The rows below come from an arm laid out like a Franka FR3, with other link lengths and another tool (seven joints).
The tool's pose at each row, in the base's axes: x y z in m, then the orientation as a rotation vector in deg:
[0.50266 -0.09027 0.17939 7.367 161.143 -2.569]
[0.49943 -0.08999 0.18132 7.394 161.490 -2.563]
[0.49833 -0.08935 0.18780 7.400 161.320 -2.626]
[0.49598 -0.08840 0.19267 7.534 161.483 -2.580]
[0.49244 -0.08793 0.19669 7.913 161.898 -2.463]
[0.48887 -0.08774 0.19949 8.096 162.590 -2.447]
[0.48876 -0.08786 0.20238 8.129 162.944 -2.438]
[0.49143 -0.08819 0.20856 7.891 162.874 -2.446]
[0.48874 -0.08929 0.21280 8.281 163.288 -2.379]
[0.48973 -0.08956 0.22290 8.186 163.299 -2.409]
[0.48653 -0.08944 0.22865 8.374 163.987 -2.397]
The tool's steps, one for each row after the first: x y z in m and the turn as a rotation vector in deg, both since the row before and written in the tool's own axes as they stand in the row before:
[0.00245 -0.00006 -0.00287 0.009 0.348 0.003]
[-0.00095 0.00043 -0.00652 0.039 -0.170 0.005]
[0.00075 0.00064 -0.00540 -0.012 0.170 0.090]
[0.00212 0.00006 -0.00494 -0.025 0.436 0.255]
[0.00253 -0.00021 -0.00376 0.032 0.701 0.095]
[-0.00076 -0.00017 -0.00279 0.009 0.355 0.007]
[-0.00437 -0.00015 -0.00513 -0.022 -0.083 -0.161]
[0.00122 -0.00143 -0.00478 0.008 0.436 0.254]
[-0.00385 -0.00031 -0.00939 0.011 0.005 -0.069]
[0.00143 -0.00029 -0.00642 0.035 0.697 0.097]

